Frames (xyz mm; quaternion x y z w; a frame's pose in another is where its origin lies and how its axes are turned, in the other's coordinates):
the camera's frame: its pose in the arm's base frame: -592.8 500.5 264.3 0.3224 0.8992 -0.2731 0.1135
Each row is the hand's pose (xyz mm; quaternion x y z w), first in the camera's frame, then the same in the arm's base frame.
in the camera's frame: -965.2 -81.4 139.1 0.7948 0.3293 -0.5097 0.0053
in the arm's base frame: 98.5 -130.1 550.6 0.2765 0.0106 0.6678 0.6910
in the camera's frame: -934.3 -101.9 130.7 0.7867 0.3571 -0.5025 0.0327
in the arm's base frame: 61.5 -122.6 554.3 0.2545 -0.0171 0.6582 0.7083
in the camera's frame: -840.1 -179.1 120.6 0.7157 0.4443 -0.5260 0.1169
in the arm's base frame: -60.6 -117.7 559.1 0.2327 -0.1297 0.5920 0.7607
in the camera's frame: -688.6 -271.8 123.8 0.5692 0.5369 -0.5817 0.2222
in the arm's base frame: -236.1 -100.7 537.6 0.2402 -0.2928 0.4654 0.7999
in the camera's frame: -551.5 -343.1 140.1 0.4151 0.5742 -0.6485 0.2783
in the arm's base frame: -386.4 -84.7 501.8 0.2895 -0.4111 0.3377 0.7957
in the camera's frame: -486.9 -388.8 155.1 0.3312 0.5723 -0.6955 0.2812
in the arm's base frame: -464.9 -89.1 484.0 0.3409 -0.4516 0.2690 0.7794
